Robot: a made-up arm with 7 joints.
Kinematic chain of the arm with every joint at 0, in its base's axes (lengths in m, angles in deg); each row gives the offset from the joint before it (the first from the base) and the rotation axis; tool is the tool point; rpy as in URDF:
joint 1: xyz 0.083 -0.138 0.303 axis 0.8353 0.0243 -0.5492
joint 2: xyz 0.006 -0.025 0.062 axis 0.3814 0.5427 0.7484
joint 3: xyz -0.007 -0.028 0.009 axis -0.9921 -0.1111 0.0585
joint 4: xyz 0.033 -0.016 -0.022 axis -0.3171 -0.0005 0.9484
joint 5: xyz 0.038 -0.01 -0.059 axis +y
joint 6: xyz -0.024 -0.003 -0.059 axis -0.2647 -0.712 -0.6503
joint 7: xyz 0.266 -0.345 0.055 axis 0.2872 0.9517 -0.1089
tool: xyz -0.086 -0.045 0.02 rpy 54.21 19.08 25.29
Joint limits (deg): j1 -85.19..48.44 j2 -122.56..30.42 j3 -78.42..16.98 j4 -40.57..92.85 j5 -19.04..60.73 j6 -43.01..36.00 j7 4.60..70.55
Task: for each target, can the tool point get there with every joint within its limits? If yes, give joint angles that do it. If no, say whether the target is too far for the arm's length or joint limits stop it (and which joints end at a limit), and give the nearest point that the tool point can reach.
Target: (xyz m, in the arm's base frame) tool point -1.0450 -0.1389 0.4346
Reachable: no: too far | nearest point -0.5256 -0.1741 0.3730 | short by 0.524 m
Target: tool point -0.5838 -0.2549 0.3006
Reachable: no: joint limits stop it (at a limit: joint 1, joint 2, joint 3, joint 6, joint 7) | nearest point -0.5277 -0.2498 0.3026 | short by 0.056 m
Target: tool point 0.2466 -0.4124 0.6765
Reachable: yes | joints -63.81 -90.74 -61.15 1.52 -9.23 2.80 17.39
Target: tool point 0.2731 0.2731 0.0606
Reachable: yes | joints -68.59 4.73 -50.66 82.04 -6.81 -32.78 47.48
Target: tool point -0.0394 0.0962 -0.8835
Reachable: no: too far | nearest point 0.0597 -0.0658 -0.2363 | short by 0.674 m
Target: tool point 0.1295 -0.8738 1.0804
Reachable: no: too far | nearest point 0.1090 -0.5788 0.7699 | short by 0.429 m
